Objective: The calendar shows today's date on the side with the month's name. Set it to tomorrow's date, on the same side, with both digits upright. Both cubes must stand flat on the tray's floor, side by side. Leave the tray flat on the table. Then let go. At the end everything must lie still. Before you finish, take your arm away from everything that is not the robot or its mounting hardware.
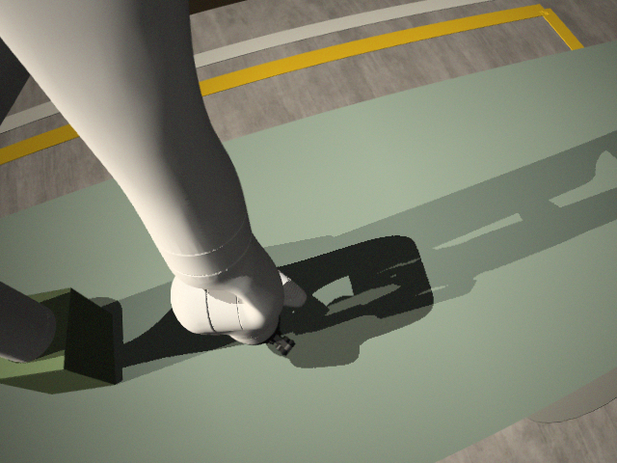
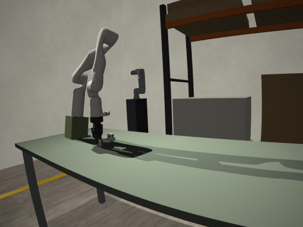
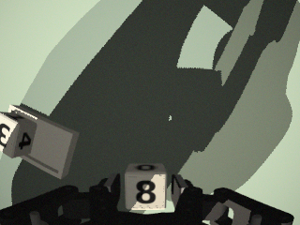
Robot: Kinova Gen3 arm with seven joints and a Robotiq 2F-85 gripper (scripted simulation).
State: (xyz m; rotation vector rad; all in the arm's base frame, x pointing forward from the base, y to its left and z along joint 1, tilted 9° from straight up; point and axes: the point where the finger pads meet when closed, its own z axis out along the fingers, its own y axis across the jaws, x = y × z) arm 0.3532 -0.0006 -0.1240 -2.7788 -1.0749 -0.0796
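Right now the white cube is 1 cm below my hand. The rest, counted from my hand: white tray (5 cm behind, 10 cm to the left, 2 cm below).
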